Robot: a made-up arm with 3 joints.
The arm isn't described. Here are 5 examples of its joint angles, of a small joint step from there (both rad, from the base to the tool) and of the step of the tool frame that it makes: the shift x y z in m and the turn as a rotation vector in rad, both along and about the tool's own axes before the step.
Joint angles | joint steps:
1: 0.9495 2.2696 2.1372 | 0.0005 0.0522 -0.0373
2: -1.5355 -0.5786 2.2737 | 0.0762 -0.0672 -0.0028
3: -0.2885 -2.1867 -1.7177 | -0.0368 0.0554 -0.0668
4: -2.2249 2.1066 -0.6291 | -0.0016 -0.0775 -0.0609
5: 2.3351 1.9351 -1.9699 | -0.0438 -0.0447 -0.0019
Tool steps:
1: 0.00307 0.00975 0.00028 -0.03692 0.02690 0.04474
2: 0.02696 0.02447 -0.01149 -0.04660 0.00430 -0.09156
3: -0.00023 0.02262 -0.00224 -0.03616 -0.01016 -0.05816
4: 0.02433 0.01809 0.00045 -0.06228 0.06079 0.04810
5: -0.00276 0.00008 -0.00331 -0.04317 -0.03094 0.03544
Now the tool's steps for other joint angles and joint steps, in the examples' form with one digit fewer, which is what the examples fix.
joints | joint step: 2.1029 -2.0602 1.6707 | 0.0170 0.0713 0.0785
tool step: -0.0078 -0.0193 -0.0009 0.0632 0.0025 0.0717
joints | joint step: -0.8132 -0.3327 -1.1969 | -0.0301 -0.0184 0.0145
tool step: 0.0040 -0.0057 0.0002 0.0246 0.0332 0.0065
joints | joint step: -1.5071 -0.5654 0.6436 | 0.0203 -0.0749 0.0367
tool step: 0.0333 -0.0046 0.0043 0.0252 0.0694 -0.0328
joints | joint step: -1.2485 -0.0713 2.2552 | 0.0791 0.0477 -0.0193
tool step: 0.0472 0.0085 0.0008 -0.0230 0.0915 -0.0121
